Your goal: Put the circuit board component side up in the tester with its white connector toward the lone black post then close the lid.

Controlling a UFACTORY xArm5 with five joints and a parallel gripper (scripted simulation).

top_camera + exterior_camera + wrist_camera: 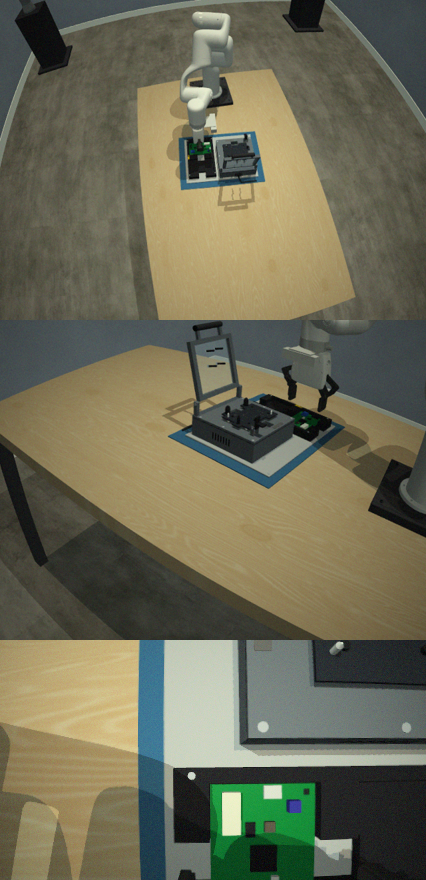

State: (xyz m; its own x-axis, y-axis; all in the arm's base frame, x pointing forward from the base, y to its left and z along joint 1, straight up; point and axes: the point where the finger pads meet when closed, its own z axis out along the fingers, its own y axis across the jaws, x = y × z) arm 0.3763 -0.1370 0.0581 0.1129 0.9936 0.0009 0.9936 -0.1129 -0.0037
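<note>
My hand is 60 mm above the green circuit board. Round my hand: black nest: 90 mm ahead, 170 mm to the left, 10 mm below; then clear lid: 200 mm ahead, 150 mm to the left, 100 mm above.
</note>
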